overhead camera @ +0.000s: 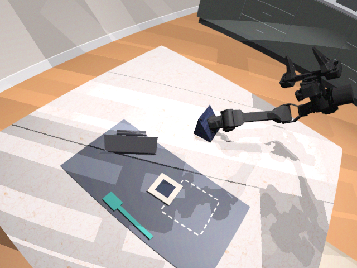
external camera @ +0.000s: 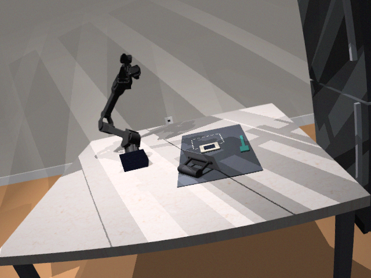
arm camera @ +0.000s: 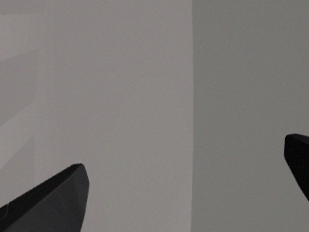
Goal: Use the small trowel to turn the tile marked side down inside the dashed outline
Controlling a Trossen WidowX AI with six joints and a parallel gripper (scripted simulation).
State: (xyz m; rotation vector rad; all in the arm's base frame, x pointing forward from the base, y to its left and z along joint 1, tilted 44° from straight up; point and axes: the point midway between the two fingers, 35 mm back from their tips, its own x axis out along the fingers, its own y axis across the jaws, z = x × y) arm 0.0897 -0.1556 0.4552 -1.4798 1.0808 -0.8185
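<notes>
My gripper tip is now 530 mm above the mat, 370 mm short of it and 150 mm to the left of it. The rest, counted from my gripper tip: tile: 500 mm below, 350 mm ahead, 120 mm to the right; then teal trowel: 510 mm below, 510 mm ahead, 160 mm to the right.
</notes>
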